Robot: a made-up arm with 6 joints.
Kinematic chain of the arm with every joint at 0, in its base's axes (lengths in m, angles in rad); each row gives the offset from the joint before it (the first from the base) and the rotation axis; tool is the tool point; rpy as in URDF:
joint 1: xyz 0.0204 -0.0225 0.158 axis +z
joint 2: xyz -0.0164 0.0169 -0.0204 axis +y
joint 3: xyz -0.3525 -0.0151 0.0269 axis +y
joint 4: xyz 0.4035 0.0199 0.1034 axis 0.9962 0 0.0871
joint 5: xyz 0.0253 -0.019 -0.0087 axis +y
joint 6: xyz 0.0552 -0.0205 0.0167 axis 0.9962 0 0.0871
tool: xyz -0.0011 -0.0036 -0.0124 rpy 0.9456 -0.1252 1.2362
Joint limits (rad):
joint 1: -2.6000..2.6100
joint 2: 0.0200..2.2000
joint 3: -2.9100..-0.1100
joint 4: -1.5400..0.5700
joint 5: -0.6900..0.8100
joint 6: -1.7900..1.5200
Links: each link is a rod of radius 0.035 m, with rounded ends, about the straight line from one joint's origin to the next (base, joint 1, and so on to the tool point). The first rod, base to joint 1, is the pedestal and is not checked.
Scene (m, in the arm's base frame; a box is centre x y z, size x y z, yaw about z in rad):
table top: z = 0
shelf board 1: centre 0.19 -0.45 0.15 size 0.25 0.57 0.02 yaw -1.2
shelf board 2: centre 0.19 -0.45 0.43 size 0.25 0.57 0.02 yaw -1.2
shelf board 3: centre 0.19 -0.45 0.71 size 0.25 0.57 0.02 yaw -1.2
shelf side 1: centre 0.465 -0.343 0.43 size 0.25 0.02 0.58 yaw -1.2
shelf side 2: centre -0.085 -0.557 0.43 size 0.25 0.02 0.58 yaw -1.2
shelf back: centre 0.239 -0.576 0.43 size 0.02 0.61 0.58 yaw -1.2
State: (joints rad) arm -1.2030 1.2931 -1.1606 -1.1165 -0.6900 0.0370
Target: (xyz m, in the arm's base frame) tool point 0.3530 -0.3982 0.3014
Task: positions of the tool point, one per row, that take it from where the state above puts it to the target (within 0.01 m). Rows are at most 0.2 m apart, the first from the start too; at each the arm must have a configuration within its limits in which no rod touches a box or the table.
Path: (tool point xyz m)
1: 0.1515 -0.2972 0.5887
2: 0.1206 -0.2175 0.5786
3: 0.2079 -0.2296 0.4423
4: 0.2660 -0.1744 0.3014
5: 0.3030 -0.2403 0.3179
6: 0.3333 -0.3160 0.3181
7: 0.3530 -0.3982 0.3014

